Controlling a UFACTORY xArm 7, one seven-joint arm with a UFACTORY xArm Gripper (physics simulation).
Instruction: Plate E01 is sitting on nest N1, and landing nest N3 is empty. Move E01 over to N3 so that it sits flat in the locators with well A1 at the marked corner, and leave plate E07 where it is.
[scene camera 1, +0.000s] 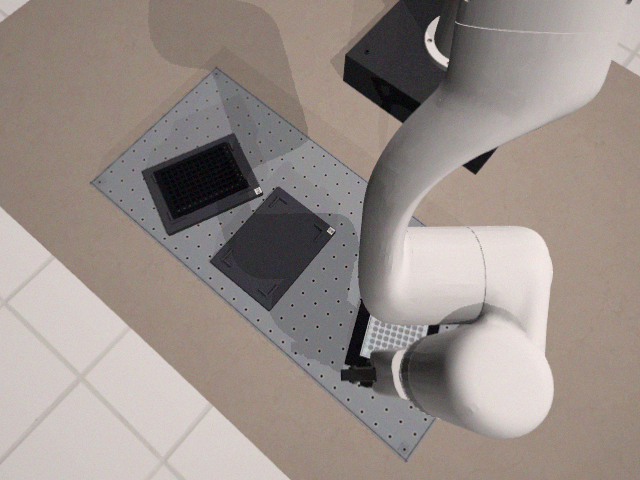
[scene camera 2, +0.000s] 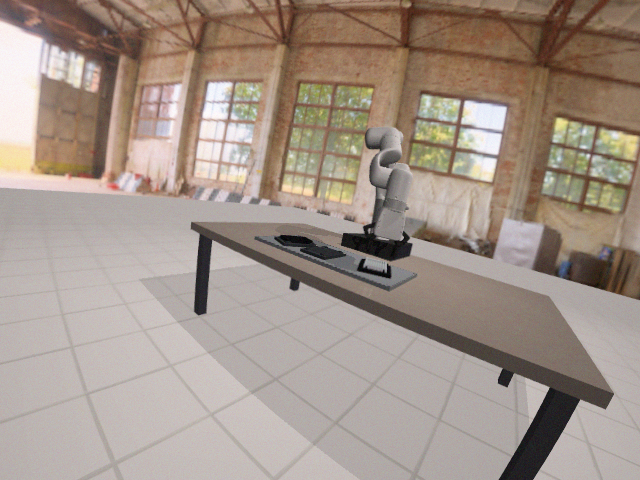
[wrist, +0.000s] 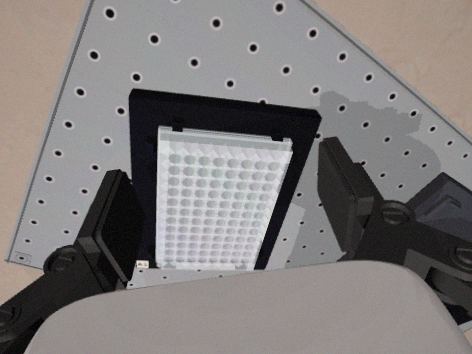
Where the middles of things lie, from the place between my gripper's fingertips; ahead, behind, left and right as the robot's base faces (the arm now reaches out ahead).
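Labels:
White well plate (scene camera 1: 379, 335): my hand 50 mm above it, 70 mm past it, 20 mm to the left of it. Black well plate (scene camera 1: 188, 185): 50 mm below my hand, 110 mm behind it, 400 mm to the right of it.

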